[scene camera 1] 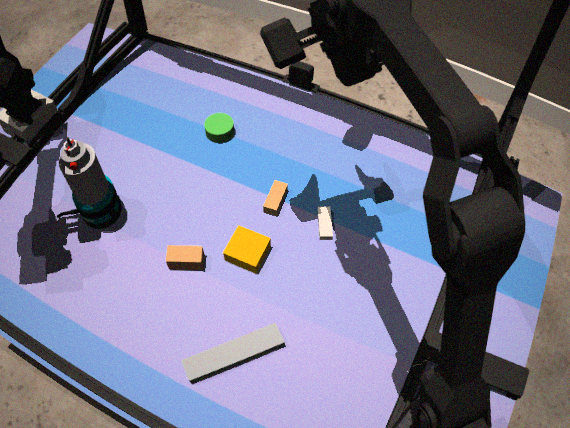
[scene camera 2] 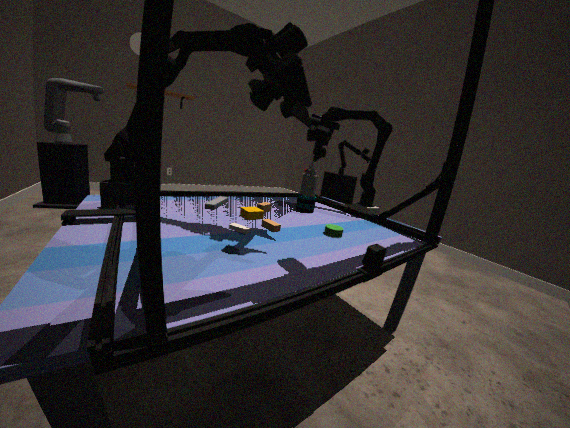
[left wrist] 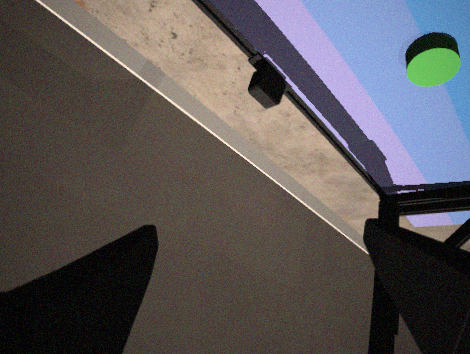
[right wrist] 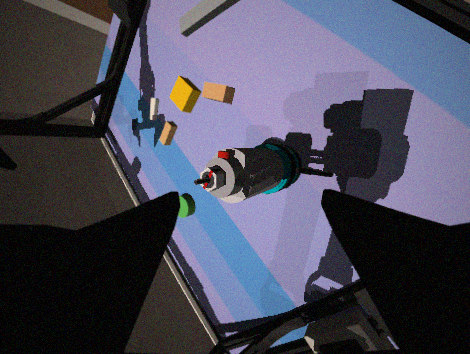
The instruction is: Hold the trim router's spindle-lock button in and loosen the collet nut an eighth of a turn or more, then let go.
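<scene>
The trim router stands upright on its teal base, at the left in scene camera 1. Its red spindle-lock button is on the side of the grey collar, and the collet nut is on top around a thin dark shaft. My right gripper is open and empty; in scene camera 2 it hangs close above the router's top, with no contact visible. My left gripper is open and empty, high above the table's edge and away from the router.
A green disc, a yellow block, two orange blocks, a white block and a long grey bar lie on the table. Black frame bars rise at its corners. A small black box sits on the edge.
</scene>
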